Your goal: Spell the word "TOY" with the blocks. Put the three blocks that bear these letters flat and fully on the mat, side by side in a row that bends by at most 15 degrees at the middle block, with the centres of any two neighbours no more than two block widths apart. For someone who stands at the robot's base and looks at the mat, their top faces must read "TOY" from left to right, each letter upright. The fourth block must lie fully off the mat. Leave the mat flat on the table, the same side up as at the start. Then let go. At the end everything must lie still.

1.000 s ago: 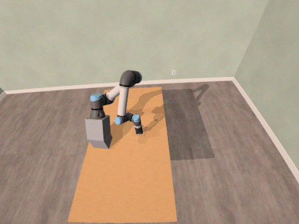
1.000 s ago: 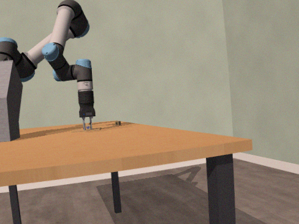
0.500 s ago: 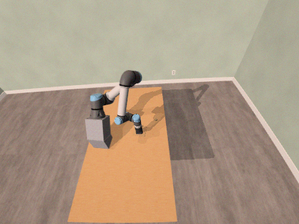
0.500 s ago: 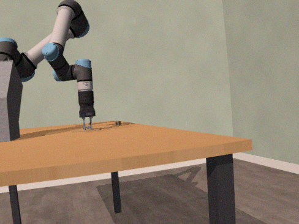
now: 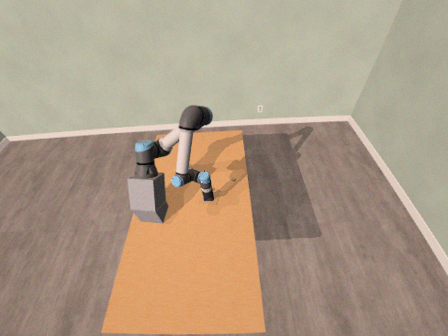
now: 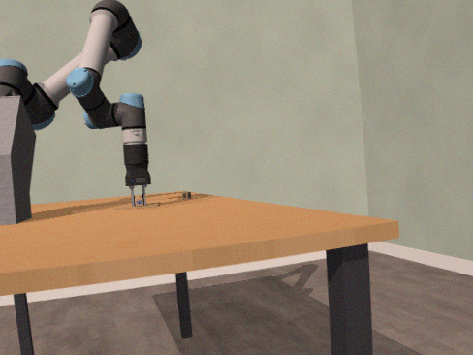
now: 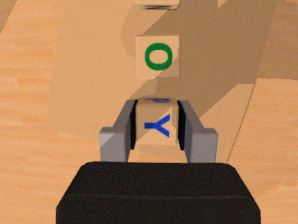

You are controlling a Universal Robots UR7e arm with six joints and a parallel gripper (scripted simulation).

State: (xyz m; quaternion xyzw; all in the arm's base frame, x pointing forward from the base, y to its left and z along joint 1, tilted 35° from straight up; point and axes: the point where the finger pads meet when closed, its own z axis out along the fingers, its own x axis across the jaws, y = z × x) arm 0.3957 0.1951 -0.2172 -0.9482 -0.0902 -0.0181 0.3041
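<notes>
The Y block lies 10 mm below my hand. Round my hand: O block 10 mm behind, 40 mm to the left, 10 mm below; then T block 20 mm behind, 80 mm to the left, 10 mm below; then tan mat 10 mm behind, 40 mm to the left, 20 mm below.
</notes>
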